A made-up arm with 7 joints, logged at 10 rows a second.
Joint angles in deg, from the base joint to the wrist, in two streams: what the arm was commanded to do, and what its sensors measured. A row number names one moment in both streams.
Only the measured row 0 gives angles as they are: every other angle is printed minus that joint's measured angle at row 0.
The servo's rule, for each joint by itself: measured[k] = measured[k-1] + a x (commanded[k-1-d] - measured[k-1]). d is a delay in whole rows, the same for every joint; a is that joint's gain. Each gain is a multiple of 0.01, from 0.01 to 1. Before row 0 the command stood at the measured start. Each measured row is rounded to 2 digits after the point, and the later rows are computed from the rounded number. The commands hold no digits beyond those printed.
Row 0, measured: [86.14, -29.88, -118.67, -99.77, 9.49, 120.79, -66.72]
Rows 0 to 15, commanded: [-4.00, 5.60, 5.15, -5.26, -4.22, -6.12, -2.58]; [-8.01, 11.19, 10.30, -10.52, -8.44, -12.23, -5.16]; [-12.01, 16.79, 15.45, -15.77, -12.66, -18.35, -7.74]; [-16.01, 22.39, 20.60, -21.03, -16.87, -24.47, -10.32]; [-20.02, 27.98, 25.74, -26.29, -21.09, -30.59, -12.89]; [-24.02, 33.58, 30.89, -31.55, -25.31, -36.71, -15.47]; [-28.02, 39.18, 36.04, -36.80, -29.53, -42.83, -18.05]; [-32.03, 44.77, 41.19, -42.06, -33.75, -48.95, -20.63]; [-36.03, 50.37, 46.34, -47.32, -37.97, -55.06, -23.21]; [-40.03, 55.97, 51.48, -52.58, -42.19, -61.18, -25.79]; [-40.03, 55.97, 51.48, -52.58, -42.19, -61.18, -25.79]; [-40.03, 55.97, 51.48, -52.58, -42.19, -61.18, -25.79]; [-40.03, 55.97, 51.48, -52.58, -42.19, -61.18, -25.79]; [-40.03, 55.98, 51.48, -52.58, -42.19, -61.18, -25.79]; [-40.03, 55.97, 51.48, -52.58, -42.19, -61.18, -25.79]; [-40.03, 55.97, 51.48, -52.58, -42.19, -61.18, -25.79]
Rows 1 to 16, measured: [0.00, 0.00, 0.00, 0.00, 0.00, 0.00, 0.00]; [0.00, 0.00, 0.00, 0.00, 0.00, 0.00, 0.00]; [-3.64, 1.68, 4.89, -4.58, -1.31, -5.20, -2.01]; [-7.62, 4.53, 10.03, -9.75, -3.52, -11.18, -4.47]; [-11.61, 8.21, 15.18, -14.99, -6.35, -17.27, -7.02]; [-15.61, 12.46, 20.33, -20.24, -9.61, -23.39, -9.59]; [-19.62, 17.12, 25.47, -25.50, -13.17, -29.51, -12.16]; [-23.62, 22.06, 30.62, -30.76, -16.93, -35.63, -14.74]; [-27.62, 27.20, 35.77, -36.01, -20.84, -41.75, -17.32]; [-31.63, 32.47, 40.92, -41.27, -24.84, -47.87, -19.90]; [-35.63, 37.84, 46.07, -46.53, -28.91, -53.98, -22.48]; [-39.63, 43.28, 51.21, -51.79, -33.03, -60.10, -25.06]; [-39.99, 47.09, 51.47, -52.48, -35.87, -61.02, -25.63]; [-40.03, 49.75, 51.48, -52.57, -37.83, -61.16, -25.75]; [-40.03, 51.62, 51.48, -52.58, -39.18, -61.18, -25.78]; [-40.03, 52.93, 51.48, -52.58, -40.11, -61.18, -25.79]
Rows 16 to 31, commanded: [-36.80, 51.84, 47.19, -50.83, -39.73, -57.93, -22.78]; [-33.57, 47.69, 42.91, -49.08, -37.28, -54.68, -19.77]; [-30.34, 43.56, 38.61, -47.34, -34.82, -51.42, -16.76]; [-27.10, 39.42, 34.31, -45.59, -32.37, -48.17, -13.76]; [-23.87, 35.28, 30.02, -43.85, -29.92, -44.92, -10.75]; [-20.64, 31.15, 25.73, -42.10, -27.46, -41.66, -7.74]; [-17.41, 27.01, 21.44, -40.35, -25.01, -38.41, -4.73]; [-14.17, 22.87, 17.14, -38.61, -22.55, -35.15, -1.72]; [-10.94, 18.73, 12.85, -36.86, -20.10, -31.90, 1.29]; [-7.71, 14.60, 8.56, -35.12, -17.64, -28.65, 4.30]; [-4.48, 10.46, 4.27, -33.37, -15.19, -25.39, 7.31]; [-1.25, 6.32, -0.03, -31.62, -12.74, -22.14, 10.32]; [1.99, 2.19, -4.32, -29.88, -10.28, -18.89, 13.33]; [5.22, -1.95, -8.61, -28.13, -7.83, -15.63, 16.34]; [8.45, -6.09, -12.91, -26.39, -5.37, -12.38, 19.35]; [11.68, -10.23, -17.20, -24.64, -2.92, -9.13, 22.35]
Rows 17 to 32, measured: [-40.03, 53.84, 51.48, -52.58, -40.75, -61.18, -25.79]; [-40.03, 54.48, 51.48, -52.58, -41.20, -61.18, -25.79]; [-37.09, 53.69, 47.40, -51.06, -40.74, -58.42, -23.44]; [-33.89, 51.89, 43.13, -49.34, -39.67, -55.24, -20.58]; [-30.66, 49.39, 38.84, -47.60, -38.17, -51.99, -17.60]; [-27.42, 46.40, 34.54, -45.85, -36.37, -48.74, -14.60]; [-24.19, 43.06, 30.25, -44.11, -34.37, -45.49, -11.60]; [-20.96, 39.49, 25.96, -42.36, -32.23, -42.23, -8.59]; [-17.73, 35.75, 21.67, -40.61, -29.99, -38.98, -5.58]; [-14.49, 31.89, 17.37, -38.87, -27.68, -35.72, -2.57]; [-11.26, 27.94, 13.08, -37.12, -25.33, -32.47, 0.44]; [-8.03, 23.94, 8.79, -35.38, -22.95, -29.22, 3.45]; [-4.80, 19.90, 4.50, -33.63, -20.54, -25.96, 6.46]; [-1.57, 15.83, 0.20, -31.88, -18.12, -22.71, 9.47]; [1.67, 11.74, -4.09, -30.14, -15.69, -19.46, 12.48]; [4.90, 7.63, -8.38, -28.39, -13.25, -16.20, 15.49]
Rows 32 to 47, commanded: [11.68, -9.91, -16.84, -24.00, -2.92, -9.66, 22.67]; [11.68, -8.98, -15.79, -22.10, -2.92, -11.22, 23.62]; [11.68, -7.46, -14.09, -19.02, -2.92, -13.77, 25.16]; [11.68, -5.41, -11.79, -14.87, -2.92, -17.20, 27.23]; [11.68, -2.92, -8.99, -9.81, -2.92, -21.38, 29.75]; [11.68, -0.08, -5.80, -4.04, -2.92, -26.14, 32.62]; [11.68, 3.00, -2.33, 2.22, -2.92, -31.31, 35.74]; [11.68, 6.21, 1.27, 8.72, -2.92, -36.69, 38.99]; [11.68, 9.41, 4.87, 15.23, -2.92, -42.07, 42.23]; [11.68, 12.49, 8.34, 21.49, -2.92, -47.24, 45.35]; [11.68, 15.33, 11.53, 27.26, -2.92, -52.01, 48.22]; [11.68, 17.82, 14.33, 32.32, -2.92, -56.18, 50.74]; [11.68, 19.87, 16.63, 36.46, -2.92, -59.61, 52.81]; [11.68, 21.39, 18.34, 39.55, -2.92, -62.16, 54.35]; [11.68, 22.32, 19.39, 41.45, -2.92, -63.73, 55.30]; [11.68, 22.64, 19.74, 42.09, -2.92, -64.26, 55.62]
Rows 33 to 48, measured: [8.13, 3.51, -12.68, -26.65, -10.81, -12.95, 18.50]; [11.36, -0.61, -16.97, -24.90, -8.36, -9.70, 21.50]; [11.65, -3.40, -16.85, -24.12, -6.67, -9.67, 22.41]; [11.68, -5.07, -15.84, -22.36, -5.51, -10.99, 23.35]; [11.68, -5.79, -14.18, -19.45, -4.71, -13.35, 24.76]; [11.68, -5.68, -11.91, -15.47, -4.16, -16.62, 26.69]; [11.68, -4.85, -9.14, -10.55, -3.78, -20.67, 29.08]; [11.68, -3.42, -5.97, -4.89, -3.51, -25.32, 31.84]; [11.68, -1.49, -2.51, 1.30, -3.33, -30.41, 34.88]; [11.68, 0.82, 1.08, 7.76, -3.20, -35.75, 38.09]; [11.68, 3.40, 4.68, 14.26, -3.11, -41.12, 41.32]; [11.68, 6.13, 8.16, 20.55, -3.05, -46.32, 44.46]; [11.68, 8.89, 11.36, 26.39, -3.01, -51.16, 47.39]; [11.68, 11.57, 14.18, 31.55, -2.98, -55.43, 50.00]; [11.68, 14.06, 16.51, 35.82, -2.96, -58.98, 52.19]; [11.68, 16.26, 18.25, 39.07, -2.95, -61.68, 53.87]
